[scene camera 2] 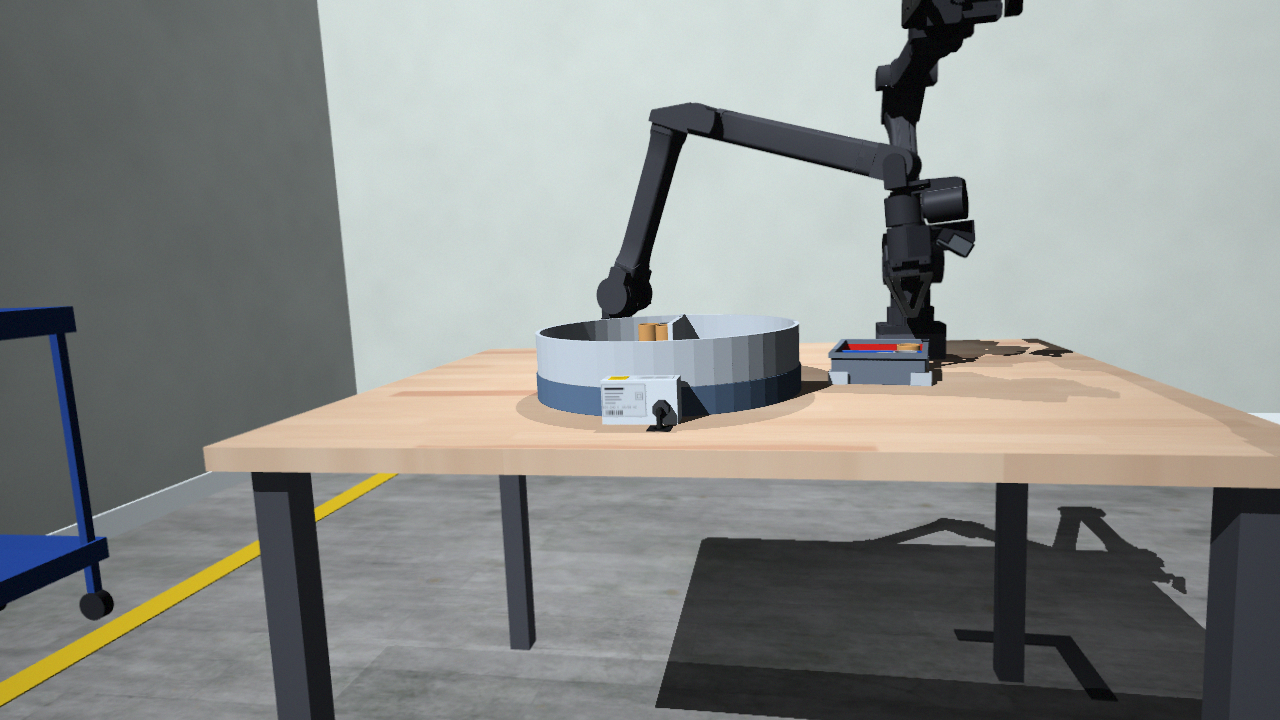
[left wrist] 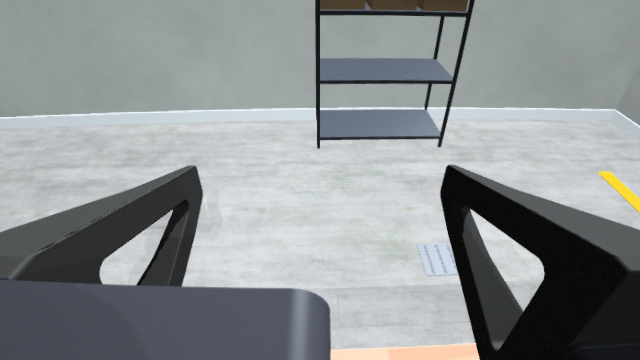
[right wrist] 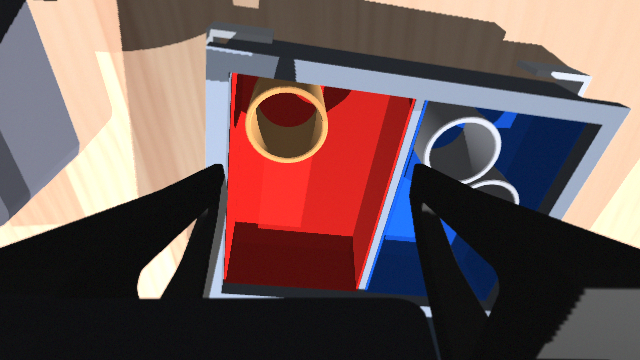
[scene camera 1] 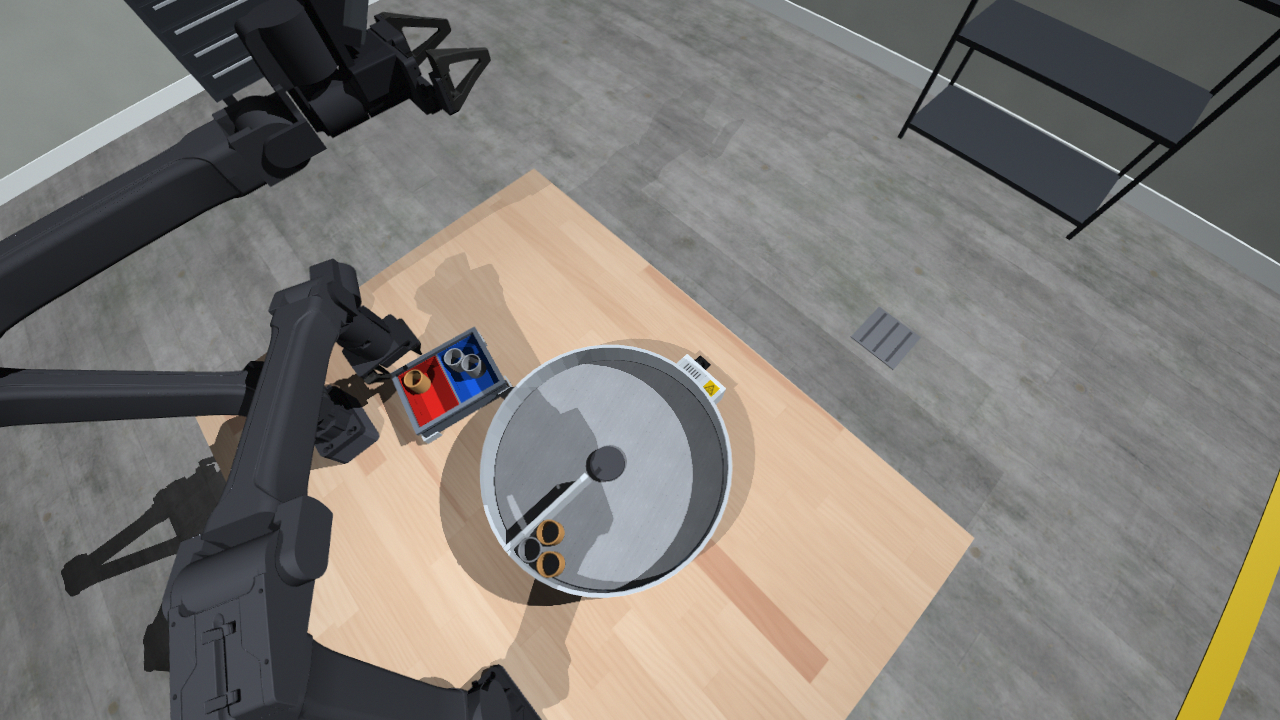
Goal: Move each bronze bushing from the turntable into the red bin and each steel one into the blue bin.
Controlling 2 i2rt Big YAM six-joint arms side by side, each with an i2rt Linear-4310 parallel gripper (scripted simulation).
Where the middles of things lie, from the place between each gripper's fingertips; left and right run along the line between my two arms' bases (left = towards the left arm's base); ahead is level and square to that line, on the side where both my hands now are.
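The grey tray (scene camera 2: 863, 368) is 4 cm ahead of my right hand (scene camera 1: 405, 363), 5 cm to the right of it and 8 cm below it. Counted from my right hand as well, the red bin (scene camera 1: 439, 398) is 4 cm to the right and 9 cm below, while the blue bin (scene camera 1: 465, 386) is 9 cm ahead, 5 cm to the right and 9 cm below.
As for my left hand (scene camera 1: 468, 38), the blue bin is 51 cm below it, 25 cm behind it and 9 cm to the right of it. The red bin is 51 cm below my left hand, 34 cm behind it and 9 cm to the right of it. The grey tray is 50 cm below my left hand, 29 cm behind it and 9 cm to the right of it.
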